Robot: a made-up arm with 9 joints.
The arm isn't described. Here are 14 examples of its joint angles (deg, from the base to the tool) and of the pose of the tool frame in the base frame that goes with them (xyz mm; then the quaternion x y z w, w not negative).
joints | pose
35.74 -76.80 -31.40 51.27 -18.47 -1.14 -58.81 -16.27 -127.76 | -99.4 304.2 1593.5 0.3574 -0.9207 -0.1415 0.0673
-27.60 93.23 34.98 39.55 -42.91 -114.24 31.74 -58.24 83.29 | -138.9 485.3 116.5 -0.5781 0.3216 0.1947 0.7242
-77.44 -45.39 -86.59 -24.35 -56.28 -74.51 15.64 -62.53 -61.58 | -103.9 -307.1 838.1 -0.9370 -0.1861 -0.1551 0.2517
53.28 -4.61 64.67 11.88 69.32 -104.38 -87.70 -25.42 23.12 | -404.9 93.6 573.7 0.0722 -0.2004 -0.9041 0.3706
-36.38 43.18 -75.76 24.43 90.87 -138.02 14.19 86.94 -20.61 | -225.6 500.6 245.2 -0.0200 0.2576 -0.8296 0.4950
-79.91 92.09 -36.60 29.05 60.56 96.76 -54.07 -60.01 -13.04 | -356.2 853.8 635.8 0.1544 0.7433 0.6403 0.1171
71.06 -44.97 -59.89 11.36 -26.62 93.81 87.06 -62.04 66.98 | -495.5 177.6 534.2 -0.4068 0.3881 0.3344 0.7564
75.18 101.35 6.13 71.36 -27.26 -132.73 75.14 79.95 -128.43 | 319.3 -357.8 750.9 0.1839 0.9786 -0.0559 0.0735
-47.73 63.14 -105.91 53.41 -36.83 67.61 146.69 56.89 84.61 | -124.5 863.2 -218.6 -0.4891 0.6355 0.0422 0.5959
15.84 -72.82 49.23 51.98 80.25 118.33 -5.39 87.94 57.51 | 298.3 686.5 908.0 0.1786 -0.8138 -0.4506 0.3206
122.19 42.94 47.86 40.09 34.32 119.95 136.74 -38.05 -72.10 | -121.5 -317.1 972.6 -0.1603 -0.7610 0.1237 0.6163
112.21 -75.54 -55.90 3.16 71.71 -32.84 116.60 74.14 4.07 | -270.1 534.2 507.5 -0.0232 -0.6212 -0.4544 0.6381
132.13 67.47 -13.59 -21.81 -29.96 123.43 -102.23 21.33 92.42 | -28.6 -1034.0 1324.7 -0.0610 0.1300 -0.9880 0.0575
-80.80 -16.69 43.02 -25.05 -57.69 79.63 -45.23 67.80 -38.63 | -250.2 -199.6 1237.6 0.1878 0.5040 0.3132 0.7827
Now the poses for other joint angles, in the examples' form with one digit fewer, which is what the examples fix.
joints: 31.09 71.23 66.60 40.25 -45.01 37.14 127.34 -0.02 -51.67
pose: 141 145 20 -0.447 0.266 0.633 0.573
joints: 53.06 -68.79 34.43 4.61 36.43 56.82 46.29 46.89 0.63
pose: 150 376 620 0.073 -0.946 -0.270 0.164
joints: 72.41 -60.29 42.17 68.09 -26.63 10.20 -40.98 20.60 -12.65
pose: 126 569 577 -0.392 0.420 -0.804 0.154
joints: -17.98 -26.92 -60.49 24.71 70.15 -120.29 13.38 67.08 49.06
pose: -208 88 761 -0.533 -0.070 -0.617 0.575
